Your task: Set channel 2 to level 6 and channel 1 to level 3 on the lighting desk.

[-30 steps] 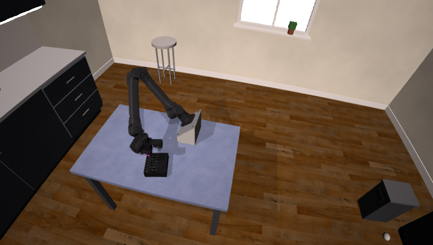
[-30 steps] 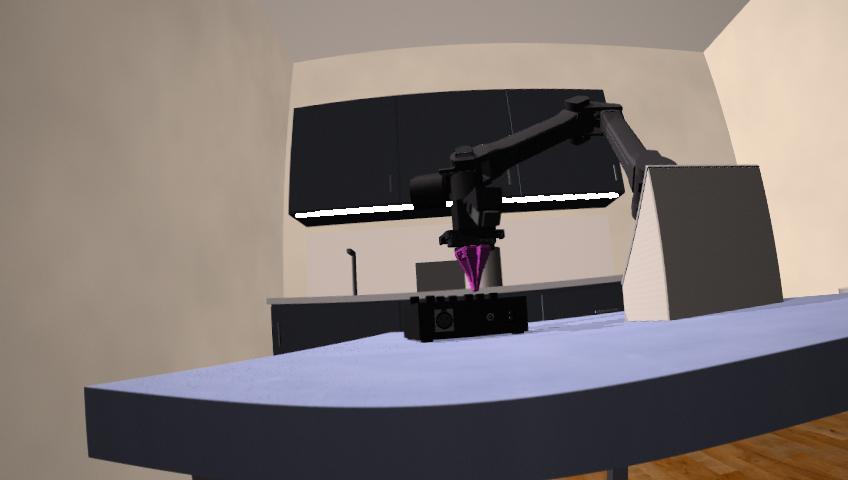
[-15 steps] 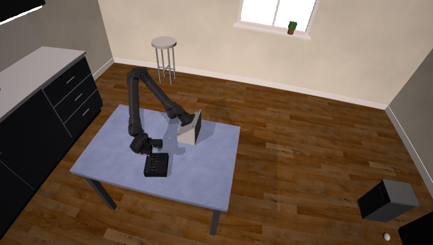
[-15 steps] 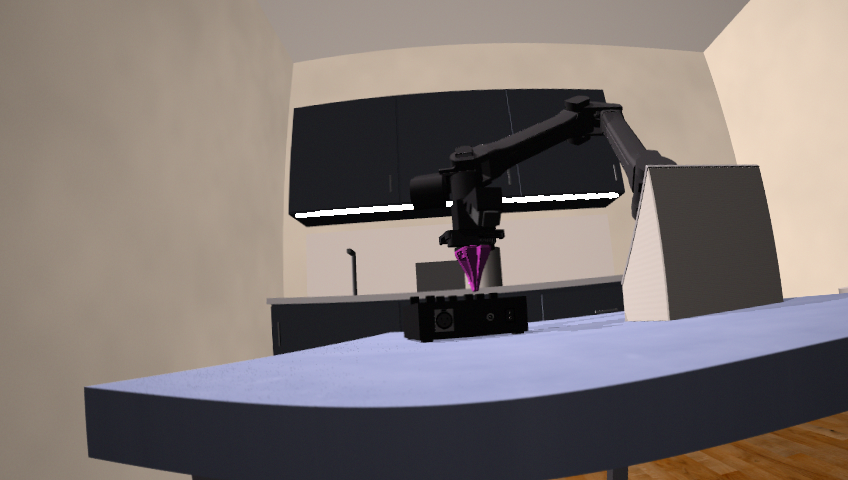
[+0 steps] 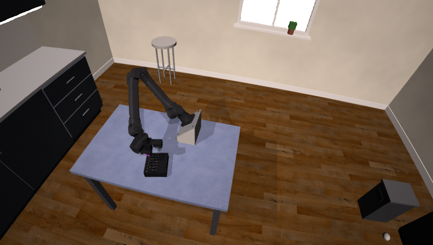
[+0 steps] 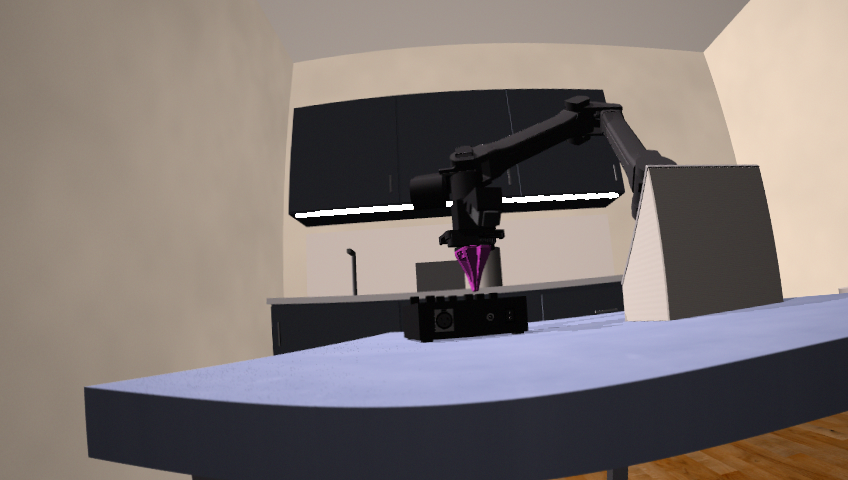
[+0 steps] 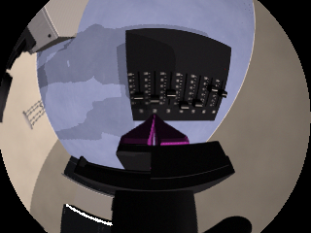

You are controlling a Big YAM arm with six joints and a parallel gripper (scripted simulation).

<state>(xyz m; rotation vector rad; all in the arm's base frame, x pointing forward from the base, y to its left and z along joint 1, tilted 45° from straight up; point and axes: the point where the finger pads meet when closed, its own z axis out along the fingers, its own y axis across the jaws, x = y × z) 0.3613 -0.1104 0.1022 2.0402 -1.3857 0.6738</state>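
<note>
Now: the fader 3 cm behind my hand, 2 cm to the left of it and 2 cm below it.
</note>
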